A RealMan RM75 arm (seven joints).
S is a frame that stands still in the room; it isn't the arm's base.
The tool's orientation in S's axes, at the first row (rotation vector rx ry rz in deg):
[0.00 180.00 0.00]
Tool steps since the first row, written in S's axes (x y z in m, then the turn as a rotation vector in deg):
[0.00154 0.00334 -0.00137 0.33 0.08 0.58]
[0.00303 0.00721 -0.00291 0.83 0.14 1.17]
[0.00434 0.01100 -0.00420 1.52 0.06 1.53]
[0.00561 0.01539 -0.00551 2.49 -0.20 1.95]
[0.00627 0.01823 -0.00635 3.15 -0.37 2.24]
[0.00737 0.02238 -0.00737 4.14 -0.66 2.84]
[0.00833 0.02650 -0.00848 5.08 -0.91 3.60]
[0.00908 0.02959 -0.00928 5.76 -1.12 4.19]
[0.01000 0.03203 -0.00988 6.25 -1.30 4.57]
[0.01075 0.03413 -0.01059 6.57 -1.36 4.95]
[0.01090 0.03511 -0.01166 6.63 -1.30 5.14]
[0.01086 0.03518 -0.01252 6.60 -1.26 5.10]
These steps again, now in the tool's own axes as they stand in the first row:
[-0.00154 0.00334 0.00137 -0.33 0.08 -0.58]
[-0.00303 0.00721 0.00291 -0.83 0.14 -1.17]
[-0.00434 0.01100 0.00420 -1.52 0.06 -1.53]
[-0.00561 0.01539 0.00551 -2.49 -0.20 -1.95]
[-0.00627 0.01823 0.00635 -3.15 -0.37 -2.24]
[-0.00737 0.02238 0.00737 -4.14 -0.66 -2.84]
[-0.00833 0.02650 0.00848 -5.08 -0.91 -3.60]
[-0.00908 0.02959 0.00928 -5.76 -1.12 -4.19]
[-0.01000 0.03203 0.00988 -6.25 -1.30 -4.57]
[-0.01075 0.03413 0.01059 -6.57 -1.36 -4.95]
[-0.01090 0.03511 0.01166 -6.63 -1.30 -5.14]
[-0.01086 0.03518 0.01252 -6.60 -1.26 -5.10]

